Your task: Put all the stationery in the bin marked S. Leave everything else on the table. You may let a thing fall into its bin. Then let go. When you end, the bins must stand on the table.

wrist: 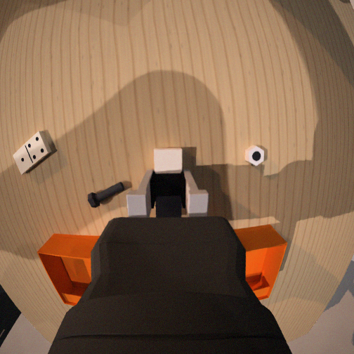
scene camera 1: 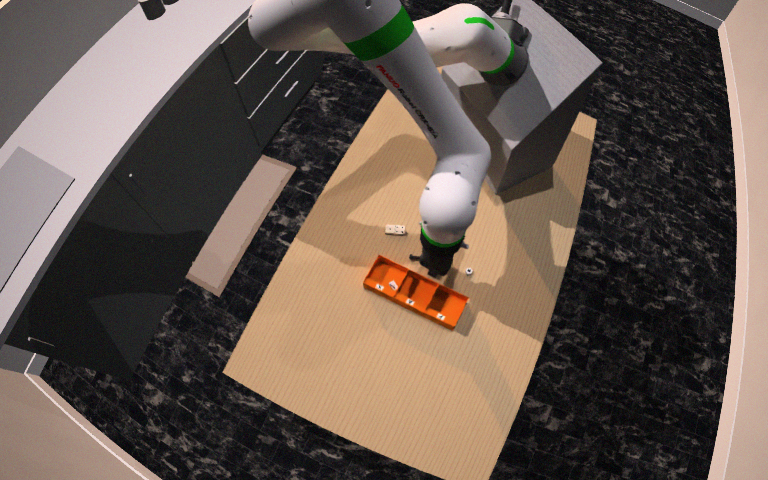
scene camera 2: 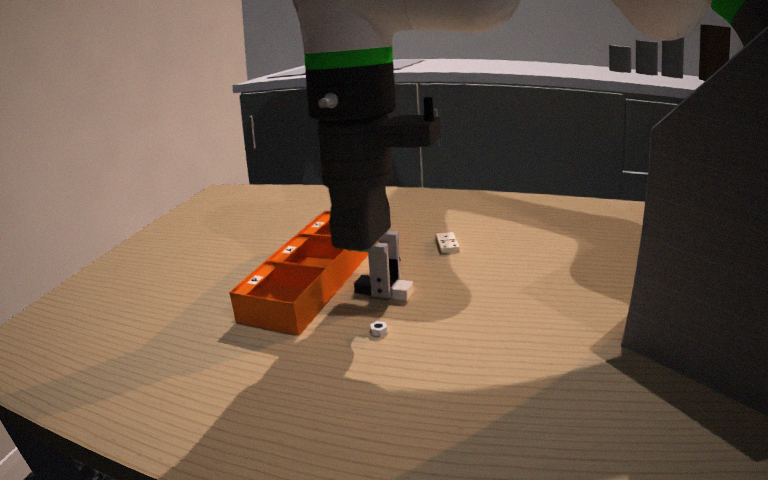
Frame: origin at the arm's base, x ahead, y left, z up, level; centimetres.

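Seen in the pictures: gripper, fingertip midpoint: [scene camera 2: 386, 290]; arm's base at its link origin: [scene camera 1: 502, 60].
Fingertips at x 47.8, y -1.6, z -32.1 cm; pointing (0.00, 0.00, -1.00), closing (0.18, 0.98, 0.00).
Note:
Offsets run from my fingertips to a thing's top centre. "*": to the spot under its first point.
My gripper [scene camera 2: 386, 283] [wrist: 167, 180] is shut on an eraser, a block with a white end and a black sleeve {dx +0.3, dy -0.1, dz +1.0 cm} [scene camera 2: 402, 290] [wrist: 168, 160]. The fingers grip its black part, low at the table top beside the bins. The orange three-part bin row {* dx +14.2, dy +0.8, dz +3.5 cm} [scene camera 1: 424, 311] [scene camera 2: 266, 313] [wrist: 260, 237] stands upright on the table. Each compartment has a small white label, whose letter is too blurred to read. A small white item {dx +9.6, dy -8.7, dz +1.5 cm} [scene camera 1: 393, 285] lies in the left compartment in scene camera 1. The gripper's body hides part of the bins in the wrist view.
A dark bolt [wrist: 105, 194] lies left of the fingers in the wrist view. A white domino {dx -5.8, dy -13.9, dz +0.4 cm} [scene camera 1: 395, 229] [scene camera 2: 448, 242] [wrist: 33, 152] lies farther left there. A pale hex nut {dx -0.9, dy +8.4, dz +0.5 cm} [scene camera 1: 468, 271] [scene camera 2: 378, 328] [wrist: 255, 155] lies to the right. The robot's grey pedestal [scene camera 2: 702, 226] stands beyond.

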